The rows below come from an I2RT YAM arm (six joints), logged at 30 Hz.
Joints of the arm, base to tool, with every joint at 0 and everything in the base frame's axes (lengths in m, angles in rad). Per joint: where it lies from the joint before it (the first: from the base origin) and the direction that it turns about. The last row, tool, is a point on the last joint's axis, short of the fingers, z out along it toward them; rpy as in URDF.
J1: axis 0 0 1 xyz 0.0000 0.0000 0.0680
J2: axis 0 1 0 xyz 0.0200 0.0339 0.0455
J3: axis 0 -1 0 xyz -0.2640 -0.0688 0.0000
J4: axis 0 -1 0 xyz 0.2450 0.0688 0.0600
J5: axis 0 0 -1 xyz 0.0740 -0.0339 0.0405
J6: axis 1 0 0 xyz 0.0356 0.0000 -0.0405
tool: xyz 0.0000 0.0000 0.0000 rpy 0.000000 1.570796 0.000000
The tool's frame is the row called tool.
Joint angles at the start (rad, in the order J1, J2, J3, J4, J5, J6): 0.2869, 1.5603, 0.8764, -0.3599, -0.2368, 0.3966
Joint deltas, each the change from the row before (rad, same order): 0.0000, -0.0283, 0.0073, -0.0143, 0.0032, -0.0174; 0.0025, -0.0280, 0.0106, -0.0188, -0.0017, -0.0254; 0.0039, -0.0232, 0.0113, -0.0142, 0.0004, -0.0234; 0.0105, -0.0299, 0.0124, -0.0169, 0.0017, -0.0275; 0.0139, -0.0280, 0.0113, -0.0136, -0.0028, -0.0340
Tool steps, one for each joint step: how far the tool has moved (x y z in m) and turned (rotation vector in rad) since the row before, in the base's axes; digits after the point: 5 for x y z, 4 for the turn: -0.00165, -0.00060, 0.00915, -0.0038, -0.0275, 0.0129; -0.00204, 0.00023, 0.00977, -0.0039, -0.0279, 0.0244; -0.00156, 0.00072, 0.00889, -0.0048, -0.0283, 0.0227; -0.00314, 0.00220, 0.01087, -0.0065, -0.0352, 0.0316; -0.00367, 0.00318, 0.01021, -0.0060, -0.0372, 0.0423
